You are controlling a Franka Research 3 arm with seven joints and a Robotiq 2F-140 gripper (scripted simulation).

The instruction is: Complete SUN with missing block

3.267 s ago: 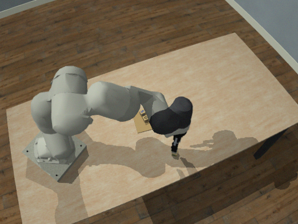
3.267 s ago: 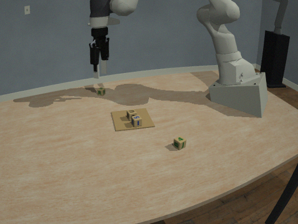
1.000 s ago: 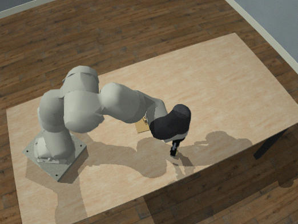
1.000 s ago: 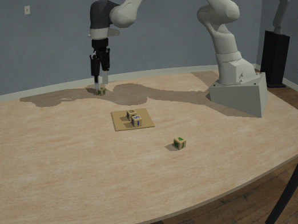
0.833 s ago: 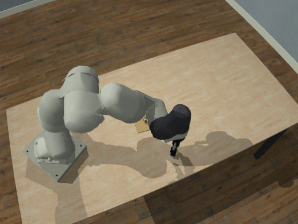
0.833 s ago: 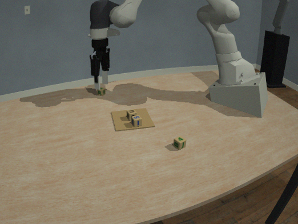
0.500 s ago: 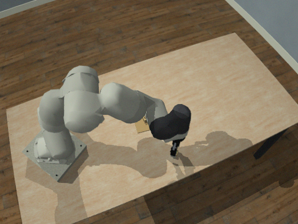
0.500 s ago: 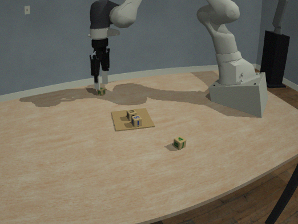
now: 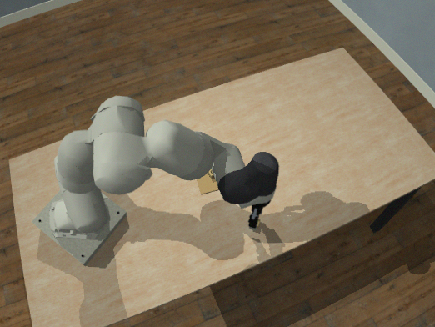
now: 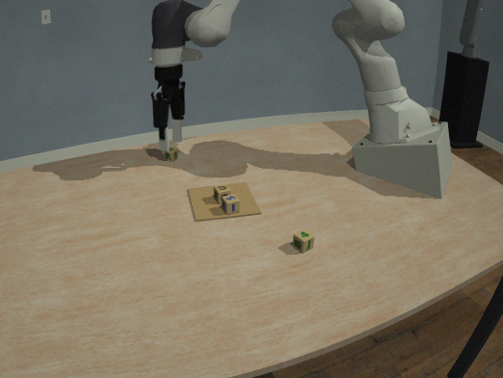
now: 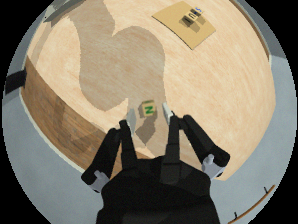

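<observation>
My hand is 60 mm above the N block. From my hand the other things lie so: U block: 100 mm behind, 250 mm to the left, 50 mm below; then mat: 100 mm behind, 250 mm to the left, 70 mm below.
</observation>
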